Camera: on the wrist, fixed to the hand. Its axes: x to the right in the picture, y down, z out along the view.
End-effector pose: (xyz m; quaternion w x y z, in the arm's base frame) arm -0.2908 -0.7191 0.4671 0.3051 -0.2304 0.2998 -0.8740
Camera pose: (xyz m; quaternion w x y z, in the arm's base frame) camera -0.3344 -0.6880 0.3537 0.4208 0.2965 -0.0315 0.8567
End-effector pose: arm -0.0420 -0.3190 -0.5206 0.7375 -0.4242 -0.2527 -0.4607
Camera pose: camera -0.0165 -0.4054 -0.6078 0.2239 -0.0515 -0.4427 -0.8667
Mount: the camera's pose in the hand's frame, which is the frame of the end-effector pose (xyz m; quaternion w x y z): -0.0150 0.0384 -0.1184 0.6982 0.0419 0.0740 -0.7109
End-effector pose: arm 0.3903 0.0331 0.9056 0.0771 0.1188 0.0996 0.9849
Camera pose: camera 0.3702 -0.0278 0.7978 0.7416 -0.0575 0.2010 0.6374
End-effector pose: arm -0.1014 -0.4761 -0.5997 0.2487 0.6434 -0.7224 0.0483
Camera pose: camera -0.1021 -0.4099 -0.4932 0.2345 0.9696 -0.0266 -0.0652
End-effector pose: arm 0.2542 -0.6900 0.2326 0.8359 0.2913 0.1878 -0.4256
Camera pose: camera 0.2694 -0.5864 0.1636 0.2550 0.1364 0.3822 -0.8777
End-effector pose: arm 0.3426 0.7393 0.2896 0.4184 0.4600 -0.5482 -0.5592
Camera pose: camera 0.4598 0.7250 0.3316 0.0841 -0.7698 0.0482 0.6309
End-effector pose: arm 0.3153 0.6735 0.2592 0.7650 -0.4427 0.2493 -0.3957
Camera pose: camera 0.2350 0.6404 0.1688 0.2529 -0.4250 -0.1006 -0.8633
